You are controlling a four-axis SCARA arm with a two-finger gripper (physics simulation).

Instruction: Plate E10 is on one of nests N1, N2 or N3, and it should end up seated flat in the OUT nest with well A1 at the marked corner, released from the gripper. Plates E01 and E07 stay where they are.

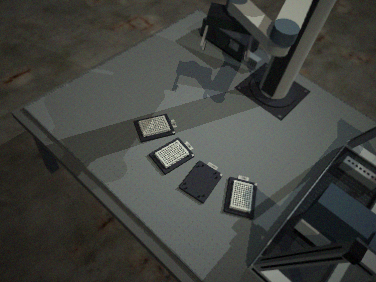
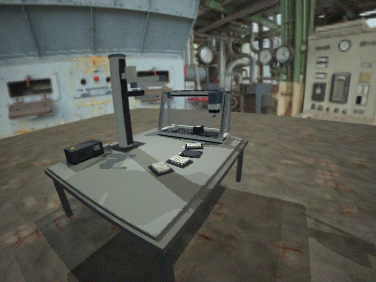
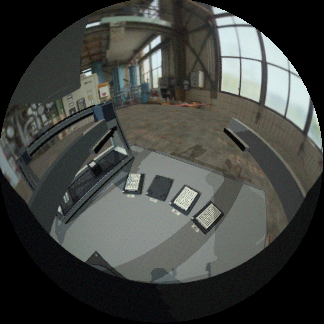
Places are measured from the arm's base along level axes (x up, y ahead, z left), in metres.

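Where they show: gripper, between the fingertips: (image 1: 224, 53) (image 2: 157, 96) (image 3: 170, 119); arm's base, origin of its link: (image 1: 272, 91) (image 2: 126, 146).
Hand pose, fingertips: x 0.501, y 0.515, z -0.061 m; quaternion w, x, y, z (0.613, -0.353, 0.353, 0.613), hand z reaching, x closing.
Each offset is from my fingertips to the top centre of the thing. "spot": to the spot under its first point. Level surfaces: height alone.
Four dark nests lie in an arc on the table. Three bear a pale well plate: one plate {dx -0.462, dy +0.134, dz -0.181 m} (image 1: 155, 126) (image 2: 160, 168) (image 3: 208, 216) at one end, a second plate {dx -0.462, dy +0.185, dz -0.020 m} (image 1: 172, 153) (image 2: 179, 160) (image 3: 185, 198) beside it, and a third plate {dx -0.462, dy +0.125, dz +0.322 m} (image 1: 242, 195) (image 2: 193, 146) (image 3: 133, 183) at the end nearest the framed deck. Between the second and third is a bare nest {dx -0.466, dy +0.188, dz +0.156 m} (image 1: 200, 182) (image 2: 191, 154) (image 3: 160, 188). All three plates look flat. Nest labels, plate names and corner marks are too small to read. My gripper (image 1: 224, 54) (image 3: 170, 119) is open and empty, high above the table and away from the nests.
A framed deck (image 2: 162, 115) with a blue head {spot: dx -0.083, dy +0.246, dz +0.527 m} (image 2: 214, 101) (image 3: 104, 111) stands beside the third plate. A black box {spot: dx -0.407, dy -0.550, dz -0.376 m} (image 2: 84, 151) stands near the arm's column (image 2: 121, 102). The table {dx -0.488 m} (image 1: 90, 145) (image 2: 110, 190) (image 3: 150, 230) carries them all.
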